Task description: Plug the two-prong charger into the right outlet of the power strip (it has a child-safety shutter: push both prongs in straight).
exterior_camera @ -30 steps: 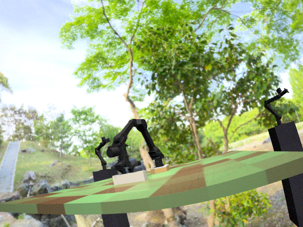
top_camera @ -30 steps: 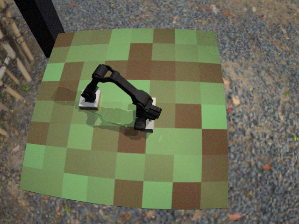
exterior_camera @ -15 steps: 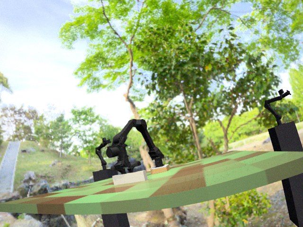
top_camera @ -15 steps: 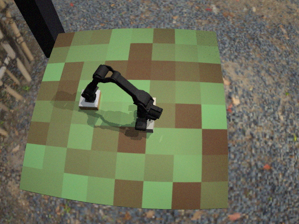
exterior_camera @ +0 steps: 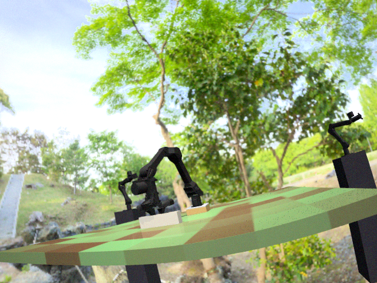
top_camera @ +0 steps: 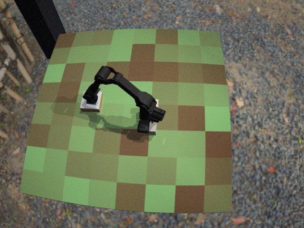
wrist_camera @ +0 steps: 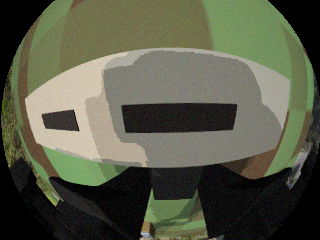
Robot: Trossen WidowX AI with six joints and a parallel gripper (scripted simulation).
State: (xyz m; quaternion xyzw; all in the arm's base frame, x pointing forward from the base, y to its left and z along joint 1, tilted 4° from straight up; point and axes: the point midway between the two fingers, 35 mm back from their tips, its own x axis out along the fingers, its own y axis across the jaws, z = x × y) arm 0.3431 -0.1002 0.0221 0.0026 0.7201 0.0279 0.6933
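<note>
Right now my gripper tip is 20 mm short of the black two-prong charger and 10 mm below it.
</note>
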